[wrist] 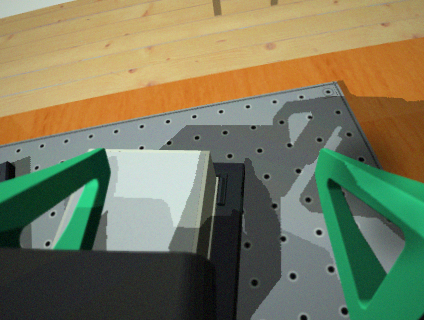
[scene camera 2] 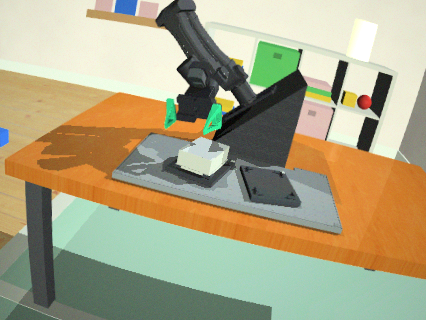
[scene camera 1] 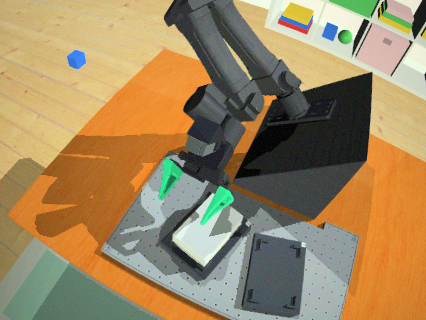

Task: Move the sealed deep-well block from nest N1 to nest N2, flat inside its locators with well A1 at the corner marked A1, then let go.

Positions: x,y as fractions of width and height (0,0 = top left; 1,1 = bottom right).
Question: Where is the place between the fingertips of my gripper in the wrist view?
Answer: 0.50,0.50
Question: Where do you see a deep-well block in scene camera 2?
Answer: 0.48,0.49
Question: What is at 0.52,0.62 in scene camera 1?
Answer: My gripper.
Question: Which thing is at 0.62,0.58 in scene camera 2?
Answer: A dark nest.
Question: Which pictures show the deep-well block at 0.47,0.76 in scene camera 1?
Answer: The wrist view, scene camera 2 and scene camera 1: all of them.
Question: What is my gripper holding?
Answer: Nothing.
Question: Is my gripper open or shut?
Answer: Open.
